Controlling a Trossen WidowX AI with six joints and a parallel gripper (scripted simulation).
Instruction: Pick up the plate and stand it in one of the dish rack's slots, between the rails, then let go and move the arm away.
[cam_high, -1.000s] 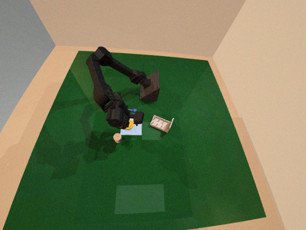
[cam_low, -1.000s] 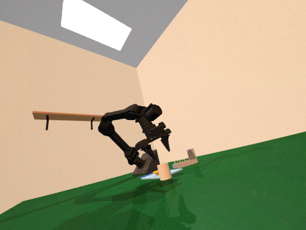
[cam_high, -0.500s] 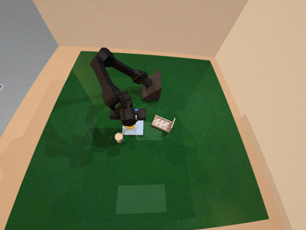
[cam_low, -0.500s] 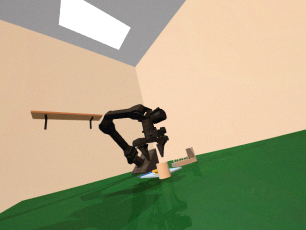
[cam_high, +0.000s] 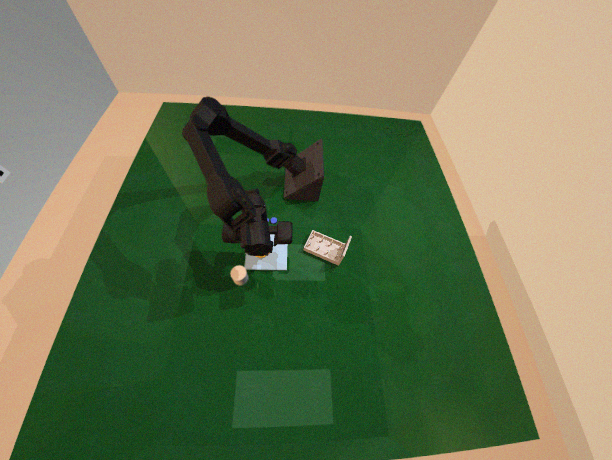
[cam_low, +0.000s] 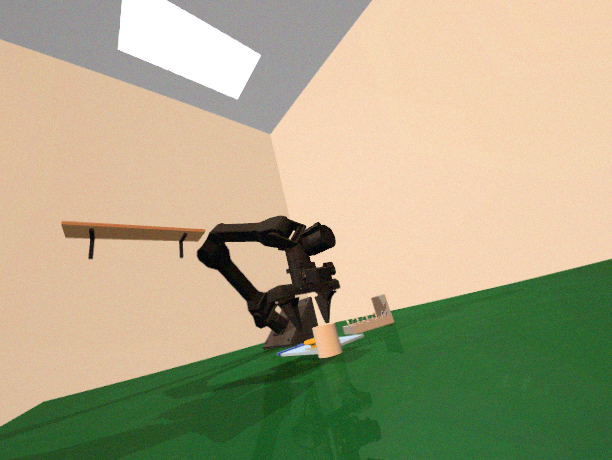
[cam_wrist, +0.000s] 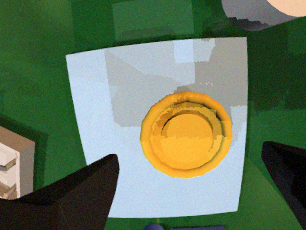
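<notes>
The orange plate is 30 mm below my gripper tip. Also, from my gripper tip: dish rack 10 mm behind, 210 mm to the left, 20 mm below; then cream cup 90 mm ahead, 60 mm to the right, 20 mm below; then blue spoon 110 mm behind, 10 mm to the left, 40 mm below.
</notes>
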